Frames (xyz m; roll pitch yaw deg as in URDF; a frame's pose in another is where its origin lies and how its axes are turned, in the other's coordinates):
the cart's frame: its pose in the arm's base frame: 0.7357 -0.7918 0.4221 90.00 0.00 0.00
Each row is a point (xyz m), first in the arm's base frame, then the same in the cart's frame.
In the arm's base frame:
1: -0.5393 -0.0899 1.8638
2: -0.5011 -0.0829 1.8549
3: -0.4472 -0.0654 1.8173
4: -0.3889 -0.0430 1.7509
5: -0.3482 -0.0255 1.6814
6: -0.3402 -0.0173 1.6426
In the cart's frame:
1: -1.2750 1.4417 -0.7019
2: -1.2368 1.4328 -0.7089
3: -1.1829 1.3952 -0.7264
4: -1.1246 1.3288 -0.7488
5: -1.0839 1.2593 -0.7663
6: -1.0759 1.2205 -0.7745

